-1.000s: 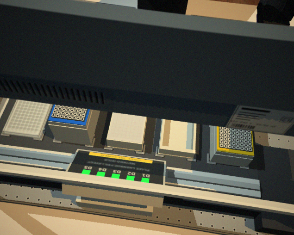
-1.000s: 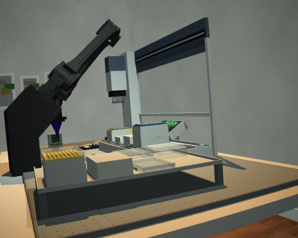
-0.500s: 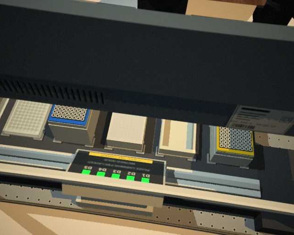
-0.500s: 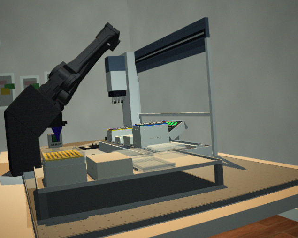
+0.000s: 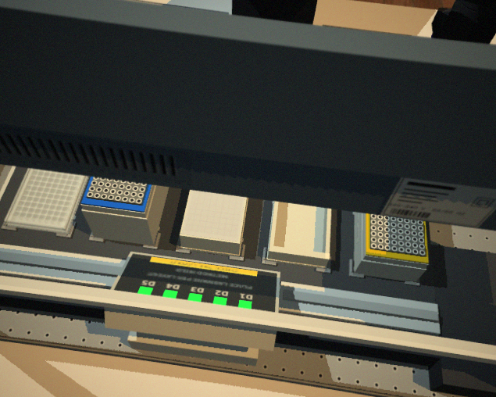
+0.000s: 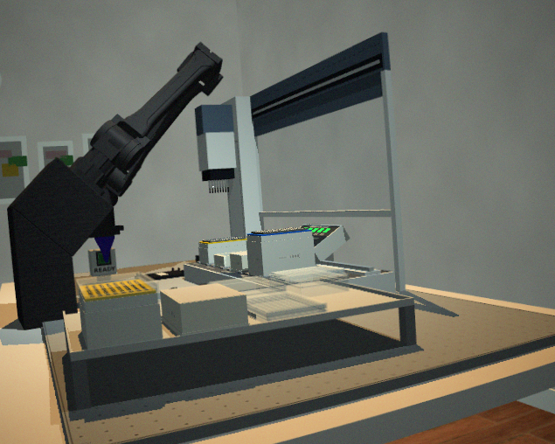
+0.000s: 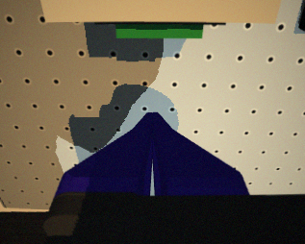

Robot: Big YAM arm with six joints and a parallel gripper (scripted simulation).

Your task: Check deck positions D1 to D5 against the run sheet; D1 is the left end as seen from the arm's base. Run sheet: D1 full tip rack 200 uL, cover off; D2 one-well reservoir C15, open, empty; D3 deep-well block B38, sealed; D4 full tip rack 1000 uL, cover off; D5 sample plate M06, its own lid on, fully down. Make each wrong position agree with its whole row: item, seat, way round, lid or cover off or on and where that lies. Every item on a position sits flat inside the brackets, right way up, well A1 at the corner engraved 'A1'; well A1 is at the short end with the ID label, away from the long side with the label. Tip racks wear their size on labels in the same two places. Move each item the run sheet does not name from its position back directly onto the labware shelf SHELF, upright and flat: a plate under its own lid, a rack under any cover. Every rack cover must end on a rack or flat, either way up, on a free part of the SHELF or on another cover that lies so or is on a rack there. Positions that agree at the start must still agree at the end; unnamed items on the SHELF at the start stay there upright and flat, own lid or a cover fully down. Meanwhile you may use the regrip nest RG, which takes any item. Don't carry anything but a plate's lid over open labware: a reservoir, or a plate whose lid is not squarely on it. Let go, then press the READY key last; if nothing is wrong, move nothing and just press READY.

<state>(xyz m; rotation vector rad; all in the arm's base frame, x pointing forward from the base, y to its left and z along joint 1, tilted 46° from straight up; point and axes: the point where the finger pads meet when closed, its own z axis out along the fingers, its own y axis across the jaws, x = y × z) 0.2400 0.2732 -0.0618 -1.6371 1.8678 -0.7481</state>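
My gripper is now 6 cm to the right of the ready key and 1 cm short of it. Round my hand: pipetting head 41 cm ahead, 30 cm above, 5 cm to the left; then regrip nest 34 cm to the right, 10 cm ahead, 8 cm below; then one-well reservoir 27 cm to the right, 27 cm ahead, 3 cm below.
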